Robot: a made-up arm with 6 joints. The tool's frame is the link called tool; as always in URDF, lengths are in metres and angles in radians.
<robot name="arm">
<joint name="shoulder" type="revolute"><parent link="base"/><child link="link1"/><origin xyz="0 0 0.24"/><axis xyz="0 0 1"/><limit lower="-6.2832" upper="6.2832"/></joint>
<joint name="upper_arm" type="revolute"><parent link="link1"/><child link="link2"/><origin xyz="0 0.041 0"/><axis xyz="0 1 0"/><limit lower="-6.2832" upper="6.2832"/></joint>
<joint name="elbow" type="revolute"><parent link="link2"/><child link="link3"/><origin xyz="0 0 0.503"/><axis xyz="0 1 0"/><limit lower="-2.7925" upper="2.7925"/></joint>
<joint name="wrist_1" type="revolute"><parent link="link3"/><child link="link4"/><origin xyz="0 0 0.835"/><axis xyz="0 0 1"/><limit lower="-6.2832" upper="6.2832"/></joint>
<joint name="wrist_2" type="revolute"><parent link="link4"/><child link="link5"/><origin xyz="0 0 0"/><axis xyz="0 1 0"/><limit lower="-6.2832" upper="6.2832"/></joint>
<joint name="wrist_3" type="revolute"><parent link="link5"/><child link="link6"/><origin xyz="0 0 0.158"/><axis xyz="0 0 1"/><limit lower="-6.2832" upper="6.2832"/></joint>
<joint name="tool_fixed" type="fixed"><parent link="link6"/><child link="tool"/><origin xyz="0 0 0"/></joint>
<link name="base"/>
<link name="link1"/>
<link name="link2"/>
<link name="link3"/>
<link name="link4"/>
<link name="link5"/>
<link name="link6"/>
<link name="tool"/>
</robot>
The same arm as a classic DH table. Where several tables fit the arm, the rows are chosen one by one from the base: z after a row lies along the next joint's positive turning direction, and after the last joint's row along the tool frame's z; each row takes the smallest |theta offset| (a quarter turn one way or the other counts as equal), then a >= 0, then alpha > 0; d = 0 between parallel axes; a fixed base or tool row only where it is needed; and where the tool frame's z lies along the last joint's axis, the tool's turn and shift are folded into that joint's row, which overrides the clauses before.
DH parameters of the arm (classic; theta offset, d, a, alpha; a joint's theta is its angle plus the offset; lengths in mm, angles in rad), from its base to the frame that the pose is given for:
shoulder: 0 240 0 -1.5708
upper_arm: -1.5708 0 503 0
elbow: 1.5708 41 0 1.5708
wrist_1: 0 835 0 -1.5708
wrist_2: 0 0 0 1.5708
wrist_3: 0 158 0 0
Joint limits (rad, base to tool): -6.2832..6.2832 -6.2832..6.2832 -2.7925..2.7925 -6.2832..6.2832 -6.2832..6.2832 -6.2832..6.2832

